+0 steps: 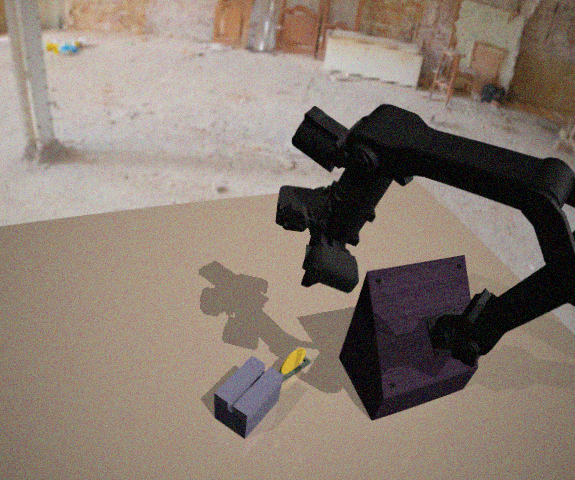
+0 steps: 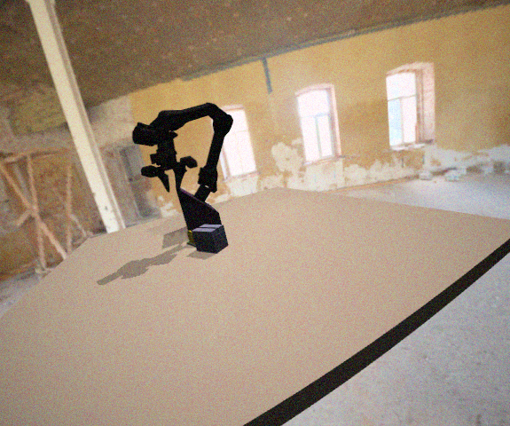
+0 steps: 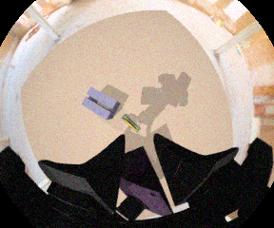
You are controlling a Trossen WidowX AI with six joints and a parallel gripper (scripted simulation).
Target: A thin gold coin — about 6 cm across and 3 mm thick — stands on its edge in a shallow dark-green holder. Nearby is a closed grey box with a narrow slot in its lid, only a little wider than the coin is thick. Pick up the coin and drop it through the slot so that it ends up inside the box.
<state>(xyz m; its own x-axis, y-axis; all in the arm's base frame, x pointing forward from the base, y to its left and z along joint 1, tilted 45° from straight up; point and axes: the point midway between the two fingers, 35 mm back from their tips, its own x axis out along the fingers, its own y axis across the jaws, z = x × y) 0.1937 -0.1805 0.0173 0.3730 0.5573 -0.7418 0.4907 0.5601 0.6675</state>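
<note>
My gripper tip is 2 cm to the right of the gold coin and 18 cm above it.
</note>
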